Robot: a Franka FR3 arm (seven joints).
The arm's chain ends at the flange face. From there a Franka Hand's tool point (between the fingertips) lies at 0.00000 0.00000 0.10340 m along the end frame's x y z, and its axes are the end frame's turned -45 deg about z.
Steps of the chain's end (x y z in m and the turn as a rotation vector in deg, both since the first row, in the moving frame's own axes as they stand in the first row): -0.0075, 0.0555, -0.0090, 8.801, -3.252, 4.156; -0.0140, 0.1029, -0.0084, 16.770, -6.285, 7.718; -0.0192, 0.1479, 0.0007, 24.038, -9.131, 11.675; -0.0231, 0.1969, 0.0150, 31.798, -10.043, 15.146
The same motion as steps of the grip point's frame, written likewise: -0.0369, 0.0189, -0.0104, 8.523, 3.924, 4.156; -0.0676, 0.0349, -0.0134, 16.302, 7.414, 7.718; -0.0957, 0.0523, -0.0095, 23.454, 10.541, 11.675; -0.1228, 0.0766, -0.0019, 29.586, 15.383, 15.146
